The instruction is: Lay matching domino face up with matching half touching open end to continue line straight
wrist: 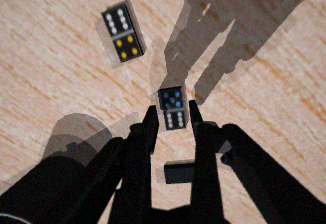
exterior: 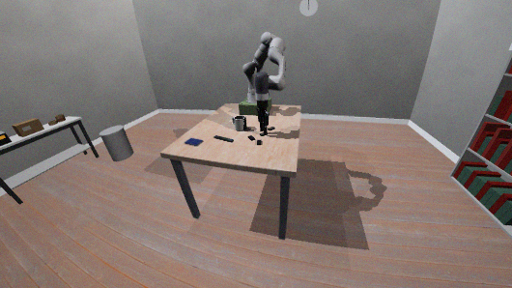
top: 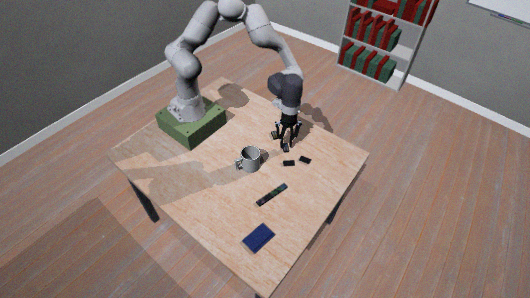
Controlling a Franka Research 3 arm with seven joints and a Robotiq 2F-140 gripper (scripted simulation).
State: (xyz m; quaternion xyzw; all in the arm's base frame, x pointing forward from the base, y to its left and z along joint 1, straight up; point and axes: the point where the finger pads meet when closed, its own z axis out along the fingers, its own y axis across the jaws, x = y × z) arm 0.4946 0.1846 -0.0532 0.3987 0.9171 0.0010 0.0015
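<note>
My gripper is now 5 cm above the black domino. The rest, counted from my hand: blue book (19 cm ahead, 48 cm to the right, 5 cm below); grey mug (8 cm behind, 21 cm to the right, 1 cm below).
</note>
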